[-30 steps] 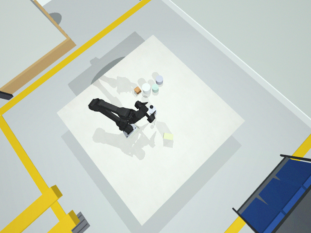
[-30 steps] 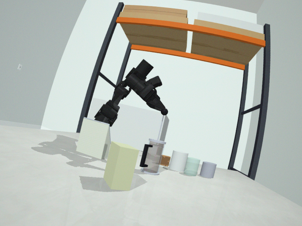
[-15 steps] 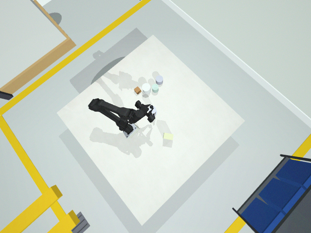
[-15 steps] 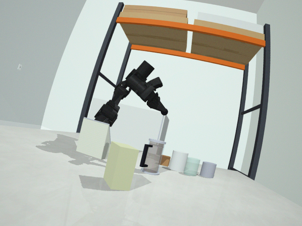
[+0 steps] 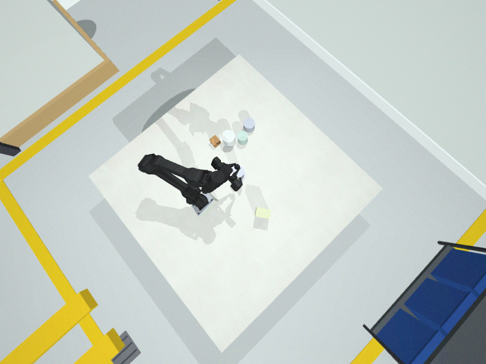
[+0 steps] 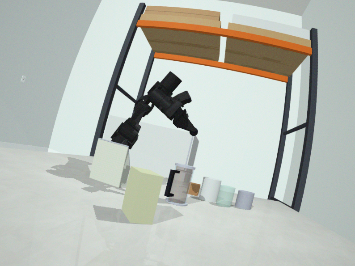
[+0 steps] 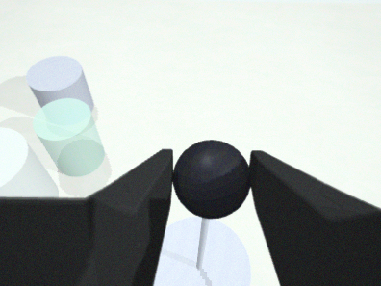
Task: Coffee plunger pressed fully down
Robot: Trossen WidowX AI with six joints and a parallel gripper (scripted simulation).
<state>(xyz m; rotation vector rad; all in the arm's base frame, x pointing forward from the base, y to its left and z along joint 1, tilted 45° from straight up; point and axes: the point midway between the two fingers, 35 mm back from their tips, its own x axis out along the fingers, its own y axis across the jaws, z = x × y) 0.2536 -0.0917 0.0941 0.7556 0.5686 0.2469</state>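
Right now the coffee press is 1 cm behind my gripper tip, 1 cm to the right of it and 13 cm below it. From my gripper tip the other things lie so: pale yellow box (6 cm behind, 26 cm to the right, 20 cm below); then small block (2 cm ahead, 26 cm to the left, 23 cm below).
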